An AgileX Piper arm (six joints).
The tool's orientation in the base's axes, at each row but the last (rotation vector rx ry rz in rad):
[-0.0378, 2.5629, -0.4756]
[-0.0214, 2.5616, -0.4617]
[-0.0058, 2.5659, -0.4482]
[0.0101, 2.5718, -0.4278]
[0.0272, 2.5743, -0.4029]
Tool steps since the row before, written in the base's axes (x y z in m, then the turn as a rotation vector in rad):
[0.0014, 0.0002, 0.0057, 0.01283, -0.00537, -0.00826]
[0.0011, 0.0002, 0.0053, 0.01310, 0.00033, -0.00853]
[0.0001, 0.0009, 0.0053, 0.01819, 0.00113, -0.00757]
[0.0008, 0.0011, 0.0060, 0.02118, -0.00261, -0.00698]
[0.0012, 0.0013, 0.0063, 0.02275, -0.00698, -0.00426]
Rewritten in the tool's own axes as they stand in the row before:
[-0.0041, -0.0017, -0.0039, -0.00630, -0.00137, 0.01484]
[-0.0036, -0.0015, -0.0037, -0.00700, 0.00411, 0.01337]
[-0.0028, -0.0008, -0.0045, -0.01193, 0.00499, 0.01491]
[-0.0038, -0.0007, -0.0048, -0.01451, 0.00153, 0.01706]
[-0.0043, -0.0004, -0.0049, -0.01698, -0.00325, 0.01690]

